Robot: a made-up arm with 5 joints. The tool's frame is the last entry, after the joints. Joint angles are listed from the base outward. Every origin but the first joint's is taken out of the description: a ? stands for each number. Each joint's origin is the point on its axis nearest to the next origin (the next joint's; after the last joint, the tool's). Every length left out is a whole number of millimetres.
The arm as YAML. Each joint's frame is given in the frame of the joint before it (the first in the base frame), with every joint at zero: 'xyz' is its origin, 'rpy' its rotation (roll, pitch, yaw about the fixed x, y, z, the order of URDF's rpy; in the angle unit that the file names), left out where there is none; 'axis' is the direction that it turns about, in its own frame. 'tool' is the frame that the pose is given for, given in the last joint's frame.
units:
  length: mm
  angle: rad
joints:
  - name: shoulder
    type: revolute
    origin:
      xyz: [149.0, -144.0, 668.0]
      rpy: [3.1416, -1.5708, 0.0]
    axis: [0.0, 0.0, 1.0]
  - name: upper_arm
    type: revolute
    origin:
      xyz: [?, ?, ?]
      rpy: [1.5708, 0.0, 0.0]
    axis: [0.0, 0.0, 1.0]
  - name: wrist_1
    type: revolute
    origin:
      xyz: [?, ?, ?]
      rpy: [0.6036, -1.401, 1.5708]
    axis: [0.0, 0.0, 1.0]
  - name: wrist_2
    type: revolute
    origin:
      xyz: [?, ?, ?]
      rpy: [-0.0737, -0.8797, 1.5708]
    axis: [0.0, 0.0, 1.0]
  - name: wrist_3
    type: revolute
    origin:
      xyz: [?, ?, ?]
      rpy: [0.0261, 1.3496, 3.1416]
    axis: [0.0, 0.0, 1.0]
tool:
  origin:
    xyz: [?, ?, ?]
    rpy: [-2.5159, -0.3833, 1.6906]
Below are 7 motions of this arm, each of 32 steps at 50 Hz.
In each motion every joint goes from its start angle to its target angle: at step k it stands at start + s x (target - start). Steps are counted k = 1, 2, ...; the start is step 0. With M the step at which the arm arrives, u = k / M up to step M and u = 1 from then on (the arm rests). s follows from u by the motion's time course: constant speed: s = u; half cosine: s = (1 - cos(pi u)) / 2; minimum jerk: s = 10 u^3 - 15 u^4 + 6 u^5.
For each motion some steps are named. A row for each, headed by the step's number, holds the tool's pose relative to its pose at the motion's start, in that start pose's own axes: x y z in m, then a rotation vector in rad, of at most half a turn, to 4 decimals.
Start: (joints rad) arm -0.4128 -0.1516 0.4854 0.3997 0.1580
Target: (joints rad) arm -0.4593 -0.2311 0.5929 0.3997 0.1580
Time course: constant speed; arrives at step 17
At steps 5, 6, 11, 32:
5: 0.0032 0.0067 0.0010 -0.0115 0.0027 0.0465
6: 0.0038 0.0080 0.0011 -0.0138 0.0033 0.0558
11: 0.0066 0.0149 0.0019 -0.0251 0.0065 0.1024
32: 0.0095 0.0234 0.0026 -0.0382 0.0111 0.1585

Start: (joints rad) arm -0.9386 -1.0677 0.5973 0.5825 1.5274
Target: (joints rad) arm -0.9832 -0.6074 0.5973 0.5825 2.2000
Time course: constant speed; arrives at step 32
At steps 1, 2, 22, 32:
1: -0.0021 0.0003 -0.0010 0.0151 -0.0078 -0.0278
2: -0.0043 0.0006 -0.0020 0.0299 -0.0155 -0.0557
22: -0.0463 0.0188 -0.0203 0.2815 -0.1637 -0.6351
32: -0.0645 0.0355 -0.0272 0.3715 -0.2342 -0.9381

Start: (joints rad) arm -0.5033 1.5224 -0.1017 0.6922 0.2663
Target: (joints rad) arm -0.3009 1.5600 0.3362 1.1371 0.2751
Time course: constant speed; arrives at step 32
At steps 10, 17, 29, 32:
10: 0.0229 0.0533 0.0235 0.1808 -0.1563 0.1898
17: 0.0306 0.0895 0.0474 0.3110 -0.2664 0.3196
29: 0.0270 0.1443 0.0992 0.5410 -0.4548 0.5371
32: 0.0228 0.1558 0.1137 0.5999 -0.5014 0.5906

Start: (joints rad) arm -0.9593 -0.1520 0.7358 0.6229 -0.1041
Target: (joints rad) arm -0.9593 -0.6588 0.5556 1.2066 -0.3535
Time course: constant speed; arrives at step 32
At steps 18, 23, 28, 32:
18: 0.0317 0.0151 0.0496 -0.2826 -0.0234 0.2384
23: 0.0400 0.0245 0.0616 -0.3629 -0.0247 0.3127
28: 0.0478 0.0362 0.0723 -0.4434 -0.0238 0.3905
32: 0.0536 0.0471 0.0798 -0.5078 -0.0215 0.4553

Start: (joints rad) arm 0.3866 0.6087 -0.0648 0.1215 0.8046
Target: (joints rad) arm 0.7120 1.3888 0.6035 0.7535 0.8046
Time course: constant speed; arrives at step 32
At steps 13, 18, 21, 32:
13: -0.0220 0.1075 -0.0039 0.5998 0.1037 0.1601
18: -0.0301 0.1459 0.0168 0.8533 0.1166 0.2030
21: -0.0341 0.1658 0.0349 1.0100 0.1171 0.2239
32: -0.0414 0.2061 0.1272 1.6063 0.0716 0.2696

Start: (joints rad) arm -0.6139 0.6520 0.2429 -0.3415 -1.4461
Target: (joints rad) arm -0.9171 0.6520 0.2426 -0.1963 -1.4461
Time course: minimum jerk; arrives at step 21
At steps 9, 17, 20, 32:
9: 0.0120 0.0016 0.0067 -0.0504 0.0619 0.0491
17: 0.0335 0.0070 0.0152 -0.1286 0.1538 0.1349
20: 0.0355 0.0076 0.0158 -0.1352 0.1613 0.1427
32: 0.0355 0.0077 0.0159 -0.1353 0.1615 0.1429

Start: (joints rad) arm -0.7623 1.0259 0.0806 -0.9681 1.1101
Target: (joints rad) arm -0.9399 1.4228 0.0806 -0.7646 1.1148
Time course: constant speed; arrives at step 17
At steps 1, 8, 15, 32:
1: -0.0023 0.0026 -0.0023 0.0009 0.0157 0.0184
8: -0.0220 0.0183 -0.0182 0.0078 0.1342 0.1360
15: -0.0479 0.0292 -0.0327 0.0160 0.2673 0.2327
32: -0.0562 0.0314 -0.0364 0.0186 0.3076 0.2562

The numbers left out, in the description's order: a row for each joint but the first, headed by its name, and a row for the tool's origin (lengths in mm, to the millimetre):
upper_arm: 14.0 -50.0 0.0
wrist_1: 54.0 8.0 0.0
wrist_2: -6.0 0.0 0.0
wrist_3: -189.0 -107.0 0.0
tool: -39.0 -5.0 0.0

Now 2 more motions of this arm.
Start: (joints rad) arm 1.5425 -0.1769 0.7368 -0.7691 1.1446
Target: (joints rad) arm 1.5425 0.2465 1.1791 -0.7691 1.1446
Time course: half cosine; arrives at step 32
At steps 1, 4, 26, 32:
1: -0.0001 0.0003 -0.0001 0.0010 0.0006 0.0011
4: -0.0009 0.0041 -0.0020 0.0159 0.0088 0.0170
26: -0.0384 0.1051 -0.0241 0.4337 0.1713 0.3723
32: -0.0432 0.1149 -0.0233 0.4785 0.1825 0.4022

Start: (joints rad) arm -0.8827 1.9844 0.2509 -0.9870 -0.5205
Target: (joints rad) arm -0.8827 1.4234 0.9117 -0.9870 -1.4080
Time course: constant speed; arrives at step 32
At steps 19, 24, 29, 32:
19: -0.0284 -0.0493 0.0779 -0.5566 0.2627 0.0762
24: -0.0394 -0.0561 0.0962 -0.6880 0.3839 0.0752
29: -0.0511 -0.0606 0.1129 -0.8067 0.5257 0.0670
32: -0.0583 -0.0624 0.1221 -0.8706 0.6202 0.0592

